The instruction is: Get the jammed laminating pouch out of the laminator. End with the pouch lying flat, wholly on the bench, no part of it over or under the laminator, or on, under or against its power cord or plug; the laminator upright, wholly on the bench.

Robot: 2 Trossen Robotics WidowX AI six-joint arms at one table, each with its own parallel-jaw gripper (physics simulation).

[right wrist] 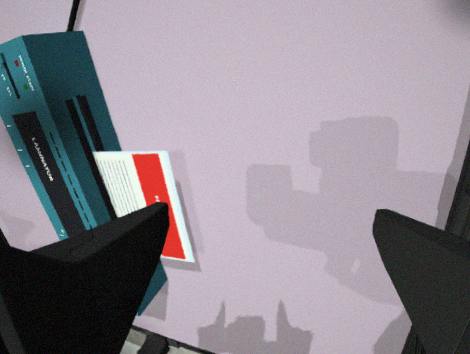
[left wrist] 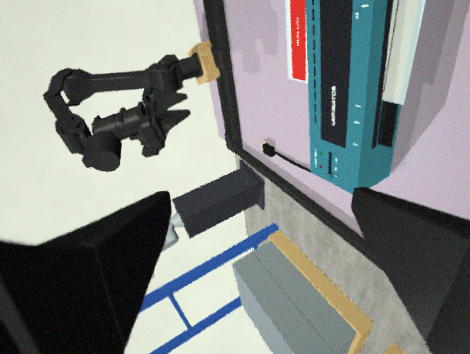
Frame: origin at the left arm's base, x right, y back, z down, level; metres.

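Seen in the pictures: left gripper, between the fingertips: (left wrist: 261,199); right gripper, between the fingertips: (right wrist: 271,217) (left wrist: 188,103); right arm's base, origin of its link: (left wrist: 197,65).
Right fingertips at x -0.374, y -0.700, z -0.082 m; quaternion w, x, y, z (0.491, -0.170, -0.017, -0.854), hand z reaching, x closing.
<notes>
Pixels of each thing's top centre, then the offset from my right fingertips to it. "spot": a spot on its surface instead. Level surfaces: height alone.
- lilac bench, height of its surface: dz +0.185 m
- pouch, centre of its top: (right wrist: 110,205) (left wrist: 335,32) dx +0.248, dy +0.143, dz +0.145 m
- black plug, centre of its top: (left wrist: 266,151) dx -0.129, dy +0.130, dz +0.171 m
- black rim, a spot on its surface: (left wrist: 225,90) spot: dx -0.153, dy -0.114, dz +0.180 m
The teal laminator (left wrist: 368,95) (right wrist: 62,70) stands upright on the lilac bench (left wrist: 265,105) (right wrist: 225,90). The pouch (left wrist: 298,50) (right wrist: 120,185) is in its slot; a part with a red stripe sticks out on one side, and a pale part shows on the other side in the left wrist view. The cord (left wrist: 292,162) (right wrist: 73,15) runs from the laminator's end to a black plug (left wrist: 268,149). My left gripper (left wrist: 261,199) is open and empty, off the laminator's cord end. My right gripper (right wrist: 271,217) (left wrist: 188,103) is open and empty, above the bench; one finger hides part of the pouch and laminator.
A black rim (left wrist: 225,90) edges the bench. Beyond it in the left wrist view are a dark block (left wrist: 217,205), a blue frame (left wrist: 215,262) and a grey box (left wrist: 300,305) with a wooden edge. The right arm (left wrist: 117,82) stands past the rim.
</notes>
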